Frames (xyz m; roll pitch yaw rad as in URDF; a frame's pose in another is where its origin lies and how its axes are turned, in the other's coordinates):
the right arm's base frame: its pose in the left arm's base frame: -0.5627 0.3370 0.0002 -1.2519 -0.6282 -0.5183
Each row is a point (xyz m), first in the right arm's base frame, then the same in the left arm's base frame.
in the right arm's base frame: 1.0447 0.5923 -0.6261
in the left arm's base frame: 0.3563 -0.6578 0.0003
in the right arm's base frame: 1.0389 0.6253 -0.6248
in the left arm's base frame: 0.3738 -0.6544 -0.0282
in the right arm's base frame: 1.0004 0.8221 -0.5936
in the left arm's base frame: 0.4824 -0.6112 -0.1941
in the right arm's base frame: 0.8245 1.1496 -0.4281
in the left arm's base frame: 0.6197 -0.3904 -0.5071
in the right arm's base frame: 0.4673 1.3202 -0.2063
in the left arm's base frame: 0.5467 -0.0447 -0.7918
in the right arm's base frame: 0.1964 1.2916 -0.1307
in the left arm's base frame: 0.3615 0.1332 -0.9099
